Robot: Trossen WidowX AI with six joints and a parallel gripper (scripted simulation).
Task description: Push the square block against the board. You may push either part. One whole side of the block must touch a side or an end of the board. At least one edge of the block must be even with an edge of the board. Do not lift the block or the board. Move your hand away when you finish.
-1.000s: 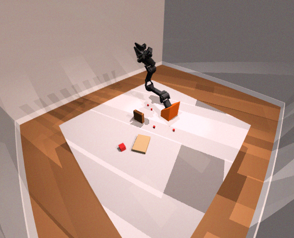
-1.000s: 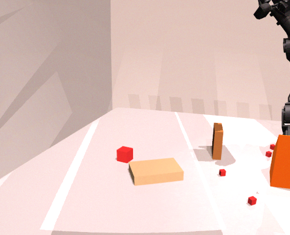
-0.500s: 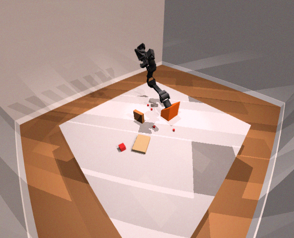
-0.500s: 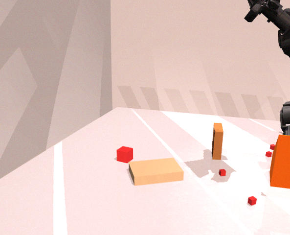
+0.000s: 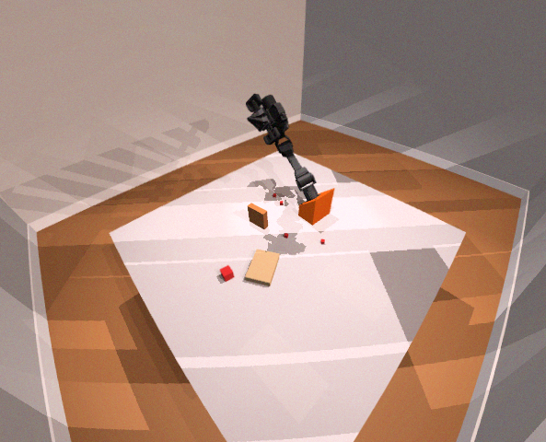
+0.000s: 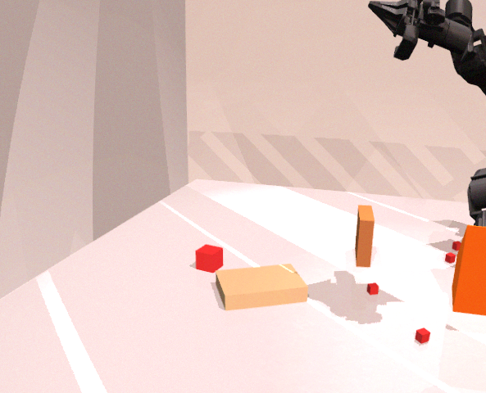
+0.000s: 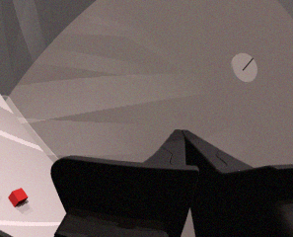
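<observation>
Right now my gripper tip is 47 cm above the brown square block, 1 cm to the left of it and 1 cm past it. The rest, counted from my gripper tip: tan board: 51 cm below, 19 cm to the left, 18 cm ahead; red cube: 50 cm below, 30 cm ahead, 9 cm to the left.
</observation>
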